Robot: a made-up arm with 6 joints.
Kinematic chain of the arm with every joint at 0, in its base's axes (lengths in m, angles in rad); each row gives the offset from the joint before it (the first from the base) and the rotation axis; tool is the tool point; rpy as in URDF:
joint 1: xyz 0 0 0.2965 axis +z
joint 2: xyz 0 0 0 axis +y
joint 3: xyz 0.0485 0 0.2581 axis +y
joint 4: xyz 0.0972 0 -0.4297 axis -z
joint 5: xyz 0 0 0 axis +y
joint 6: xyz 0.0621 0 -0.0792 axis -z
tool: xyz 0 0 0 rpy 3.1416 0 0
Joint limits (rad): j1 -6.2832..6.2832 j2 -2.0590..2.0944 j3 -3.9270..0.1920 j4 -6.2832..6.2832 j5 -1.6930..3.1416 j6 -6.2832..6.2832
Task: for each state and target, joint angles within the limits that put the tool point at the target. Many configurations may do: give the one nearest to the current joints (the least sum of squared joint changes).
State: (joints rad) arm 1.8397 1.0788 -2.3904 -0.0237 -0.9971 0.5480
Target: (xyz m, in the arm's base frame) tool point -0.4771 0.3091 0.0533
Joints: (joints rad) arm 2.5410 1.2343 -1.6145 -0.1711 -1.4568 0.5480
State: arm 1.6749 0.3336 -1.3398 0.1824 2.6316 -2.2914
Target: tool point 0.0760 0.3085 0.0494
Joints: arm 1.3092 0.8102 -1.0529 0.0659 2.5163 -2.2914
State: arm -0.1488 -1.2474 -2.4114 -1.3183 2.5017 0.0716
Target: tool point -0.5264 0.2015 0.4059
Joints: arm -0.4740 -2.0590 -1.9253 -1.0978 3.0576 0.0716
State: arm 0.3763 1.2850 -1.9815 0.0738 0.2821 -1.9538
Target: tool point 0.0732 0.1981 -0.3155
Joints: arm 1.2113 1.6650 -1.3540 -0.0408 0.3765 -1.9538
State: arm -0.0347 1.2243 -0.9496 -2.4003 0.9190 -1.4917
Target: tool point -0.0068 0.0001 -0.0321
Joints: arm -0.0371 0.6863 -0.1090 -2.3999 0.6672 -1.4917
